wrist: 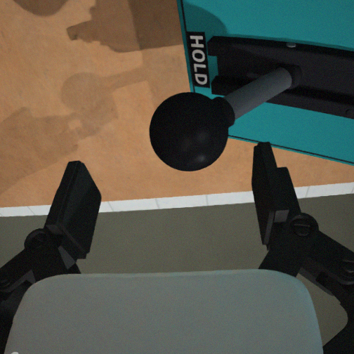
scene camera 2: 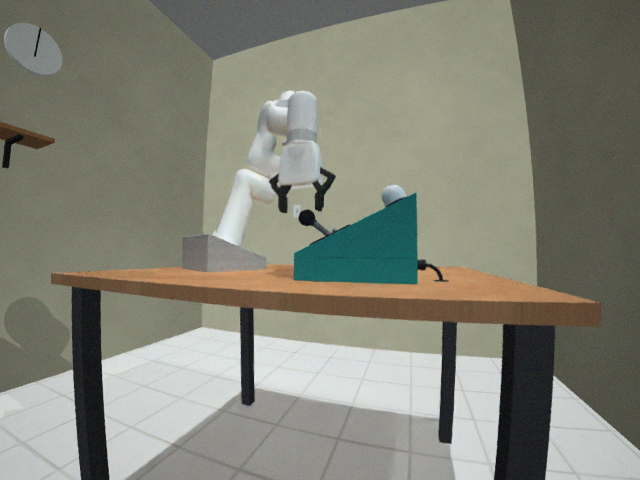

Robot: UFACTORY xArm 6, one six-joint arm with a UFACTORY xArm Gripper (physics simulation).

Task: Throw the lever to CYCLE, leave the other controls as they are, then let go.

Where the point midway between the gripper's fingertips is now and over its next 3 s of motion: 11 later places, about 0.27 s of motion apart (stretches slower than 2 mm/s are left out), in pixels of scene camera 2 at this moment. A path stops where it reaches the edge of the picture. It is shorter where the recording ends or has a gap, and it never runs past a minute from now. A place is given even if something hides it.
My gripper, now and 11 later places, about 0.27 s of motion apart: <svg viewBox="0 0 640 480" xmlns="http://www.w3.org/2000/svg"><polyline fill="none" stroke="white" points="300,211 300,220 300,220 304,220 309,214 316,209 319,208 329,206 332,206 336,207 338,209 334,199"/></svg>
